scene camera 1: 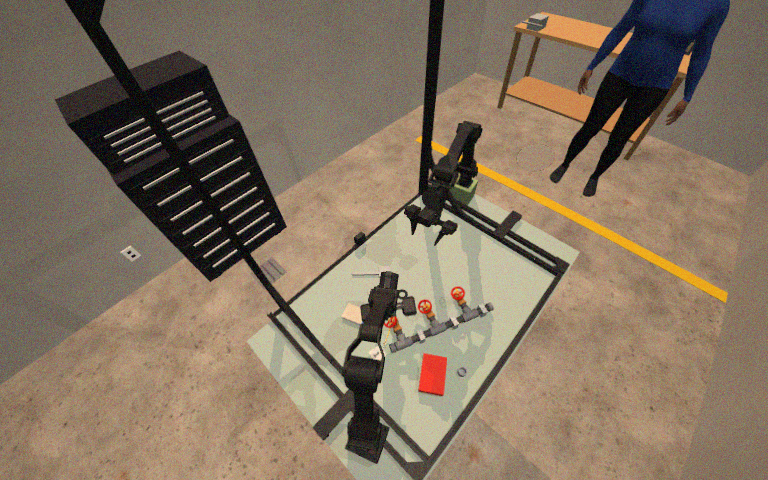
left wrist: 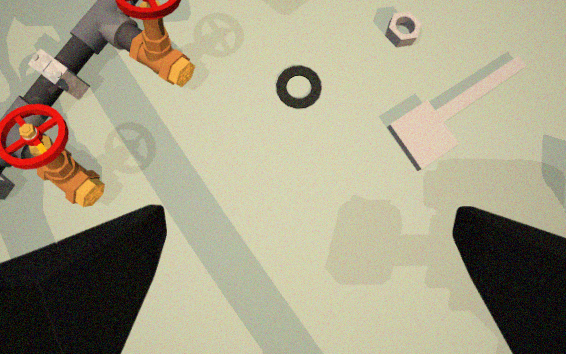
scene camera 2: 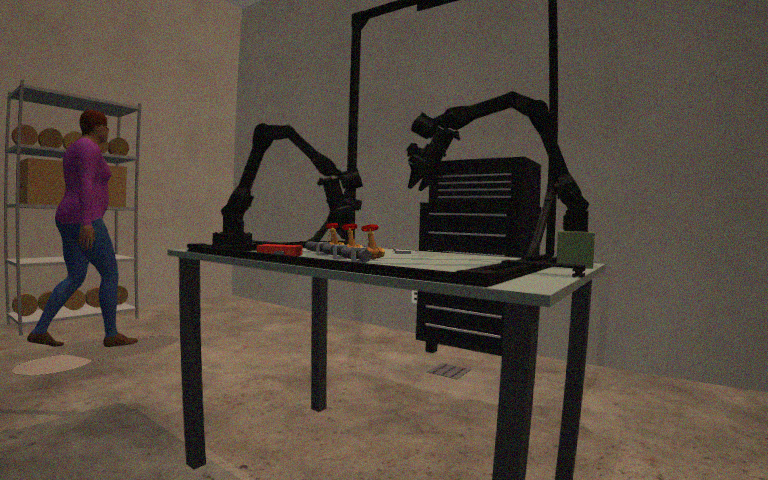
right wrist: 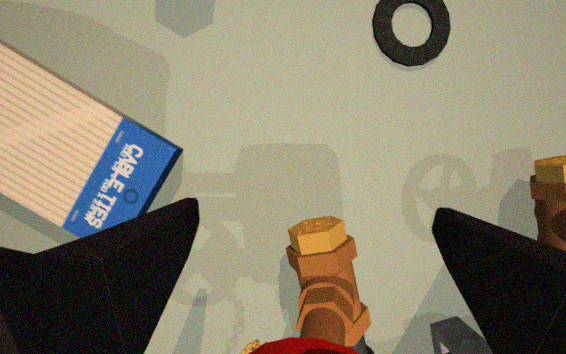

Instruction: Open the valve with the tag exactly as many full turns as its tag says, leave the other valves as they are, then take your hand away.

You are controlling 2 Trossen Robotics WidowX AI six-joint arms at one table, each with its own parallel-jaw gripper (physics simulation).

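Frame: origin at the left arm's base, x ahead, y left, z up, level; metres.
Seen in the pictures: left gripper, fingertip midpoint: point(scene camera 1: 423, 239) point(left wrist: 312, 220) point(scene camera 2: 414, 189); right gripper, fingertip midpoint: point(scene camera 2: 346, 238) point(right wrist: 316, 214); left arm's base, link origin: point(scene camera 1: 464, 182) point(scene camera 2: 576, 231); right arm's base, link origin: point(scene camera 1: 367, 437) point(scene camera 2: 232, 233).
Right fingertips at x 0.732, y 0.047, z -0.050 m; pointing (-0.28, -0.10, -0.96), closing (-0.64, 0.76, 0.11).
Note:
Pixels of each thing's top centre, then the offset from my right fingertips to it. "pt": a spot on its surface instead.
- grey pipe, surface spot: point(scene camera 1: 471, 314) pt 0.158 m back, 0.253 m left, 0.013 m down
- tagged valve, surface spot: point(right wrist: 325, 280) pt 0.019 m ahead, 0.026 m left, 0.010 m down
- middle valve, surface spot: point(left wrist: 162, 60) pt 0.099 m back, 0.104 m left, 0.011 m down
- end valve, surface spot: point(left wrist: 32, 136) point(scene camera 2: 371, 226) point(scene camera 1: 457, 291) pt 0.182 m back, 0.173 m left, 0.047 m up
- cable-ties box, top centre: point(right wrist: 39, 142) point(scene camera 1: 357, 314) 0.062 m ahead, 0.109 m right, 0.035 m down
- black ring, top centre: point(right wrist: 412, 24) point(left wrist: 298, 86) 0.108 m back, 0.016 m right, 0.047 m down
- hex nut, top centre: point(left wrist: 405, 25) 0.048 m back, 0.119 m right, 0.034 m down
- pale flat piece with a handle, top centre: point(left wrist: 470, 103) point(scene camera 1: 370, 271) 0.124 m back, 0.180 m right, 0.039 m down
- red box, top centre: point(scene camera 2: 280, 245) point(scene camera 1: 433, 373) 0.098 m ahead, 0.233 m left, 0.020 m down
Three red-wheeled valves stand on a grey pipe point(scene camera 1: 471, 314). The tagged valve point(scene camera 1: 390, 322) point(scene camera 2: 331, 225) point(right wrist: 325, 280) is at the pipe's left end in scene camera 1; its white tag point(scene camera 1: 375, 352) lies beside it, its writing too small to read. In the right wrist view its brass body shows, its wheel cut by the bottom edge. The middle valve point(scene camera 1: 424, 306) point(scene camera 2: 349, 227) point(left wrist: 162, 60) and end valve point(scene camera 1: 457, 293) point(scene camera 2: 369, 228) point(left wrist: 32, 136) stand alongside. My right gripper point(right wrist: 316, 214) is open and empty near the tagged valve, off its wheel. My left gripper point(scene camera 1: 424, 237) point(scene camera 2: 417, 185) point(left wrist: 312, 220) is open, high and away.
A cable-ties box point(scene camera 1: 351, 313) point(right wrist: 120, 175) lies near the tagged valve. A black ring point(left wrist: 282, 87) point(right wrist: 382, 30), a hex nut point(left wrist: 397, 38) and a pale flat piece with a handle point(left wrist: 425, 135) lie on the table. A red box point(scene camera 1: 433, 373) point(scene camera 2: 279, 249) lies on the pipe's other side.

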